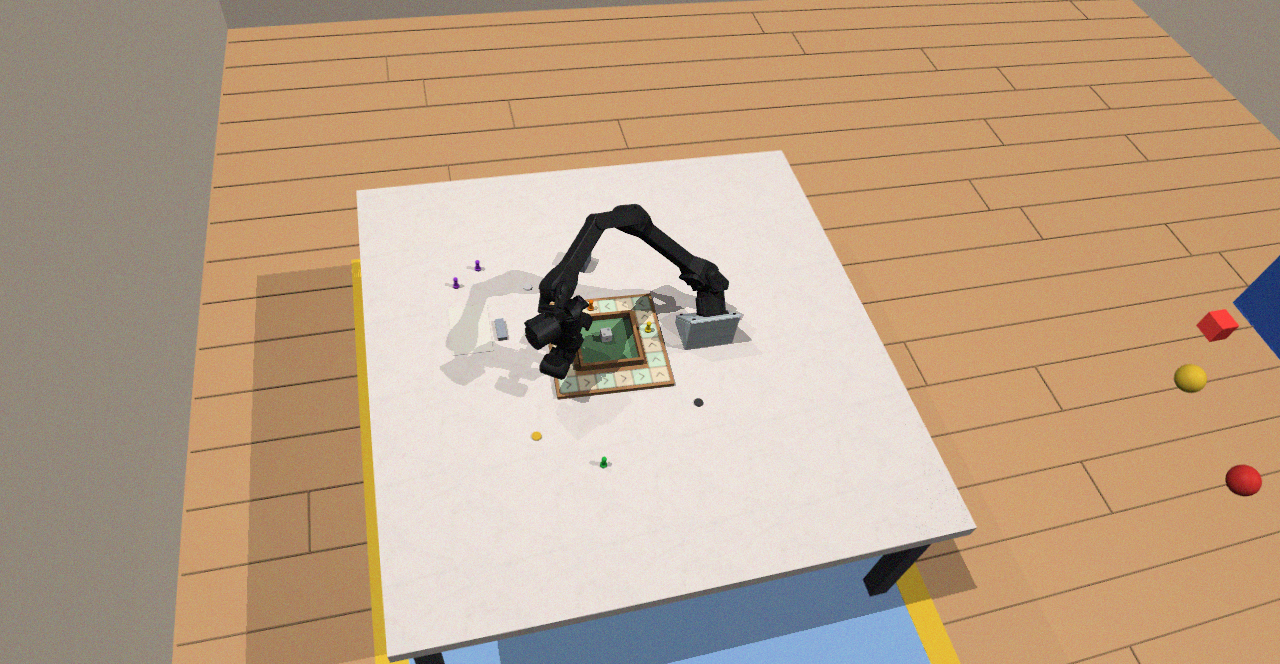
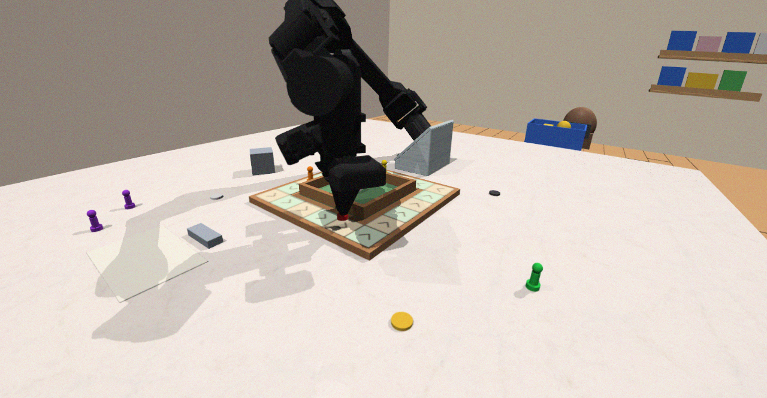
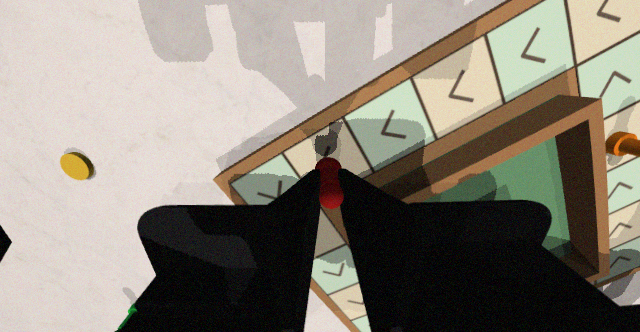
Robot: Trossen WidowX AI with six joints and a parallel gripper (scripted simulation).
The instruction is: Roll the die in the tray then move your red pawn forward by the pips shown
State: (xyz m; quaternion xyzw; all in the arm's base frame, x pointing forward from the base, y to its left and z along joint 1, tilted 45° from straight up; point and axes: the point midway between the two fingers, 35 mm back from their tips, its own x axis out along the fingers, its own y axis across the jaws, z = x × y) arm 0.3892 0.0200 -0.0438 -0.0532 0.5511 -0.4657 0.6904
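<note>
The red pawn lies 10 mm above my gripper tip. Also, from my gripper tip: yellow pawn: 230 mm behind, 70 mm to the right, 10 mm below; then green tray: 120 mm behind, 60 mm to the right, 30 mm below; then orange pawn: 110 mm behind, 170 mm to the right, 10 mm below.
</note>
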